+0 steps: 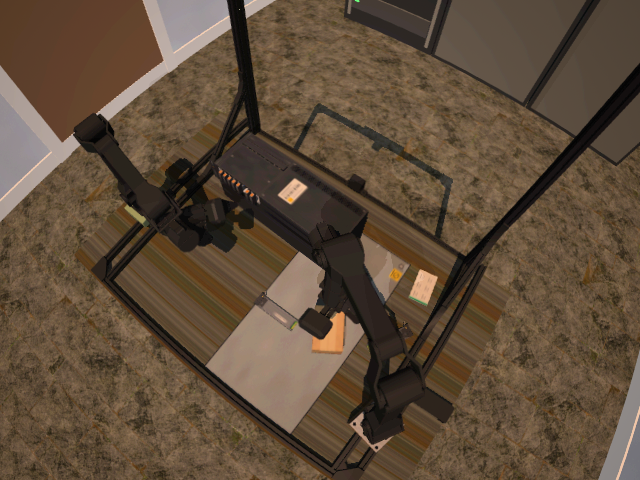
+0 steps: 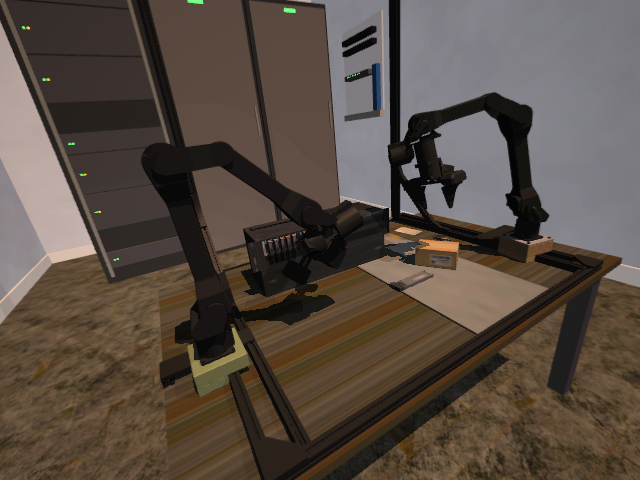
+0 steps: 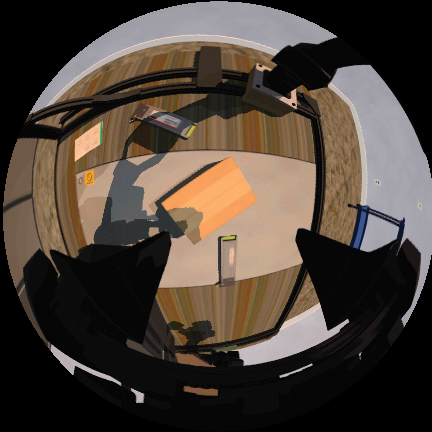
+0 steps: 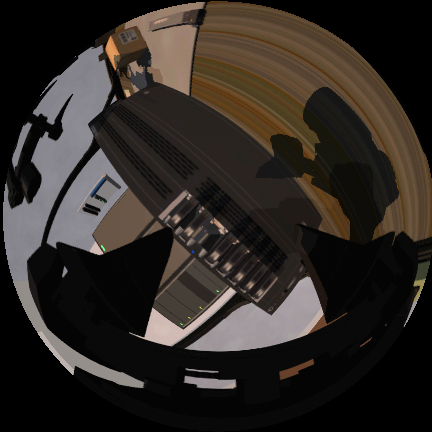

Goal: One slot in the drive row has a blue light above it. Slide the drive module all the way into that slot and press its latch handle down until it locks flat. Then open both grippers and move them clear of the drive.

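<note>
A flat grey drive module with a green-yellow end lies on the pale mat. A second, darker module lies on the wood near the printed card. The black chassis has a drive row at one end; a small blue light shows beside the row, but the exact slot is unclear. My left gripper is open and empty, high above the mat. My right gripper is open and empty, near the chassis's drive end.
An orange-brown box sits on the mat close to the lighter module. A printed card lies on the wood. Dark frame rails edge the table, with upright posts at corners.
</note>
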